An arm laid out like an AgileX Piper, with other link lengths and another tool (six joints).
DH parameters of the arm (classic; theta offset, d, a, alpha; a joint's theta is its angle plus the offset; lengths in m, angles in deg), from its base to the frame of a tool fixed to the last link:
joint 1: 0 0.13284 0 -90
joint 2: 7.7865 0 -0.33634 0
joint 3: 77.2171 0 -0.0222 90
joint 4: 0 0.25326 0 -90
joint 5: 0 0 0 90
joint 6: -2 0.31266 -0.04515 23.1
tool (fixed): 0 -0.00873 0 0
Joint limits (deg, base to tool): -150..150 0..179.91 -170..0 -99.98..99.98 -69.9..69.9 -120..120
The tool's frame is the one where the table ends.
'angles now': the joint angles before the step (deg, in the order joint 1, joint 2, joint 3, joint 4, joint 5, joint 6). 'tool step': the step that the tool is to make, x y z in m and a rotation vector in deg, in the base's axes. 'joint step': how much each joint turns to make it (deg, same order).
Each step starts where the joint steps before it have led.
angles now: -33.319, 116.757, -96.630, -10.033, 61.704, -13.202
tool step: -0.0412, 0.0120, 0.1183, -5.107, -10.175, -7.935
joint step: -0.003, -17.874, 7.232, -1.367, 0.740, 8.573
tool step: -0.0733, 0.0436, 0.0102, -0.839, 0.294, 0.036
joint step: -0.008, -14.918, 16.050, -1.029, -1.312, 0.352
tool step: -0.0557, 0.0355, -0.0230, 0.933, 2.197, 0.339
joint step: 0.023, -9.401, 12.581, -0.423, -0.868, -0.083
